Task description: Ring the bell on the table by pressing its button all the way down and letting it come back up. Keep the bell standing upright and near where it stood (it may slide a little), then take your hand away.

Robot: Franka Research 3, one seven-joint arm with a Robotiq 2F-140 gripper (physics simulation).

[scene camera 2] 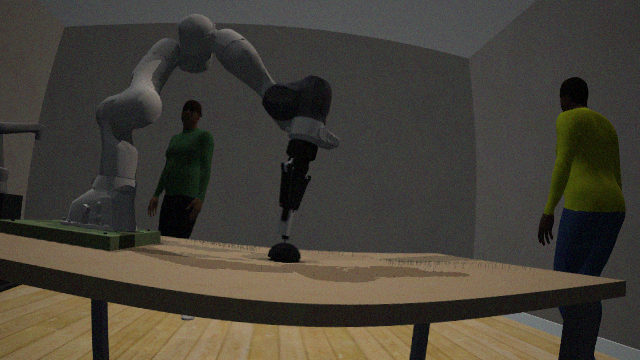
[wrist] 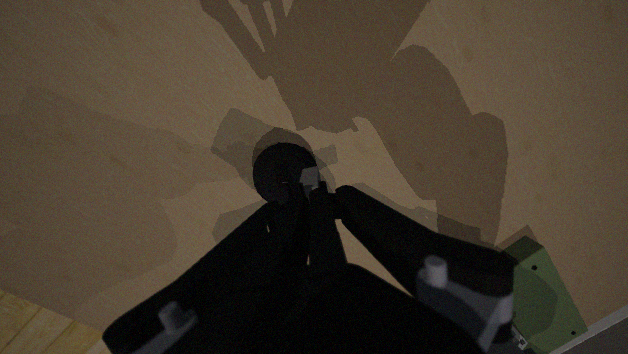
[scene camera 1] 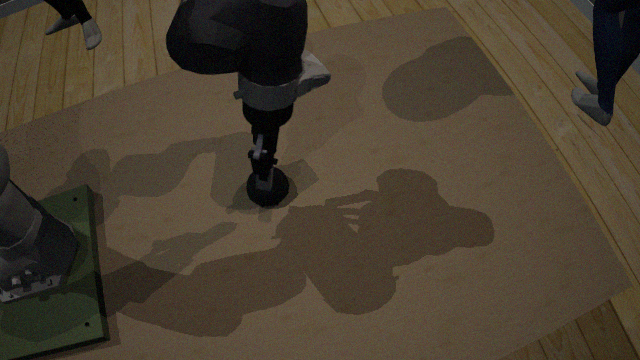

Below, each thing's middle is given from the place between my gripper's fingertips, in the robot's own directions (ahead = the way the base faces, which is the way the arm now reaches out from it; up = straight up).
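Scene:
Bell [scene camera 1: 280, 185]; my hand 1 cm short of it, 3 cm above it, 3 cm to the right of it.

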